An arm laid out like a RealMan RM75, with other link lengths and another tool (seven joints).
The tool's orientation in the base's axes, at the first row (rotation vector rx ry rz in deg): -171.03 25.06 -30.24
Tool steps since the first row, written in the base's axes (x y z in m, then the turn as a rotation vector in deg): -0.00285 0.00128 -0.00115 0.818 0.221 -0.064; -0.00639 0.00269 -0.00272 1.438 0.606 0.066; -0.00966 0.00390 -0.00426 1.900 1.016 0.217; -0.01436 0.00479 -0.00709 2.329 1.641 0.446; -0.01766 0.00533 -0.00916 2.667 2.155 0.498; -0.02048 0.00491 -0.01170 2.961 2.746 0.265; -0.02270 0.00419 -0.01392 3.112 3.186 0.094; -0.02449 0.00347 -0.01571 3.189 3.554 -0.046; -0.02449 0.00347 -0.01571 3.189 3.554 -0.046; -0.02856 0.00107 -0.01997 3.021 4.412 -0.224
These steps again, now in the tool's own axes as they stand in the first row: -0.00331 -0.00033 0.00013 0.651 -0.420 0.350; -0.00742 -0.00054 0.00041 1.139 -0.968 0.453; -0.01121 -0.00064 0.00075 1.484 -1.501 0.483; -0.01662 0.00011 0.00180 1.762 -2.241 0.435; -0.02042 0.00073 0.00261 1.933 -2.828 0.517; -0.02366 0.00219 0.00401 1.950 -3.442 0.854; -0.02616 0.00375 0.00530 1.902 -3.881 1.079; -0.02814 0.00513 0.00634 1.819 -4.235 1.247; -0.02814 0.00513 0.00634 1.819 -4.235 1.247; -0.03249 0.00904 0.00885 1.360 -4.989 1.379
